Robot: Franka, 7 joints.
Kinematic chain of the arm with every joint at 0, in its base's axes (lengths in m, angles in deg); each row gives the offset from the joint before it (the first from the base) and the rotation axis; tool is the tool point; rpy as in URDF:
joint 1: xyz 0 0 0.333 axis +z
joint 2: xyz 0 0 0 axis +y
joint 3: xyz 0 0 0.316 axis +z
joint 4: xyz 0.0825 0 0 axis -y
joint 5: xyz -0.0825 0 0.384 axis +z
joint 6: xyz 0 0 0 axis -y
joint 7: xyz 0.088 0 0 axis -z
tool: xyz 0 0 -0.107 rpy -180 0 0
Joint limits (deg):
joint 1: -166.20..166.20
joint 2: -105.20..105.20
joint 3: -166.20..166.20
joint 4: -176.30..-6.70
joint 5: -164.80..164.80
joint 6: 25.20..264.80
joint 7: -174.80..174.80
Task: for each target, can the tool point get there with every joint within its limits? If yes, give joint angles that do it. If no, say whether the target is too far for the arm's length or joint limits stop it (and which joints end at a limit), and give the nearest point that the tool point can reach.
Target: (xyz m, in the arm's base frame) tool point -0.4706 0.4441 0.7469
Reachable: yes | joints 124.31 82.57 135.99 -48.52 -79.10 211.79 136.67
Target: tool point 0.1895 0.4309 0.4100
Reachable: yes | joints 127.40 -25.87 -63.52 -138.93 64.87 127.07 55.34
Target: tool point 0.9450 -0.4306 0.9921
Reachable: no: too far | nearest point 0.6591 -0.3003 0.7927 | short by 0.372 m
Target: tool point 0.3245 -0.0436 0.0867
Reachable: yes | joints 88.74 -57.48 -118.03 -152.68 -93.11 120.39 148.40
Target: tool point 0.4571 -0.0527 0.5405
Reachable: yes | joints 57.84 -5.80 -57.65 -139.85 16.22 245.89 -16.39
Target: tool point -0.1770 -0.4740 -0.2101
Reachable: yes | joints -132.01 87.04 18.18 -85.21 61.20 140.73 -22.97
